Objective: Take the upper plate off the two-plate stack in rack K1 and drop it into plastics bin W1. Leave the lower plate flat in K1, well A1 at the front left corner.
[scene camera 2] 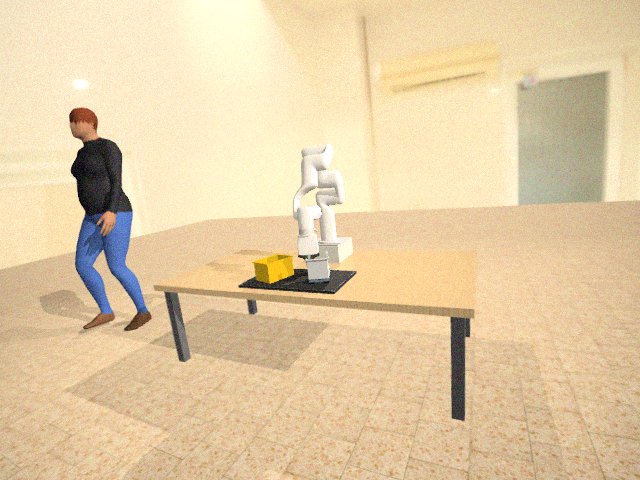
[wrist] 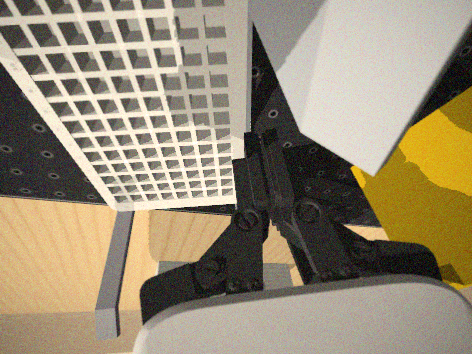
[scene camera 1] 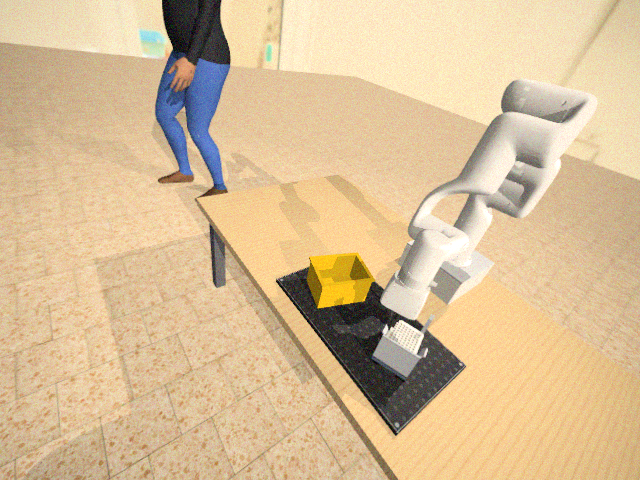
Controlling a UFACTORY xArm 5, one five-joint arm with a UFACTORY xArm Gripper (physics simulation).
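Places are measured from the arm's base along level axes (x back, y right, z up), in millimetres.
Where they show: gripper, fingertip midpoint: [wrist: 258, 149] [scene camera 1: 388, 326]; arm's base, link origin: [scene camera 2: 329, 241].
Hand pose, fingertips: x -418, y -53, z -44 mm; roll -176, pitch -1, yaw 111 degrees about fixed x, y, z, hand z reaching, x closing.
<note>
Each offset is from my fingertips to the top centre of the thing. "spot": to the spot under its first point. Level surfaces: height alone.
A white gridded plate @(dx -6, dy -54, dz +6 mm) [scene camera 1: 404, 335] [wrist: 145, 125] lies at the top of the grey rack K1 @(dx +0, dy -50, dz +71 mm) [scene camera 1: 394, 356] [scene camera 2: 318, 270]. Whether a second plate lies beneath it cannot be told. My gripper [scene camera 1: 391, 316] [scene camera 2: 308, 256] [wrist: 258, 149] is shut with nothing between its fingers. In the wrist view its fingertips are close beside the plate's long edge, on the side towards the bin; contact cannot be judged. The yellow bin W1 @(dx -3, dy +205, dz +51 mm) [scene camera 1: 343, 292] [scene camera 2: 273, 269] [wrist: 425, 205] stands apart from the rack on the same black board. Its floor is partly hidden.
The black board [scene camera 1: 413, 397] [scene camera 2: 338, 284] [wrist: 30, 140] lies on the wooden table @(dz -62 mm) [scene camera 1: 516, 392] [scene camera 2: 403, 284]. A grey bar @(spot: dx +67, dy -68, dz +42 mm) [scene camera 1: 427, 323] [wrist: 115, 270] juts from the rack. A pale slab @(spot: dx -72, dy -23, dz +65 mm) [wrist: 370, 75] rises near the fingers. A person [scene camera 1: 199, 103] [scene camera 2: 100, 206] stands beyond the table.
</note>
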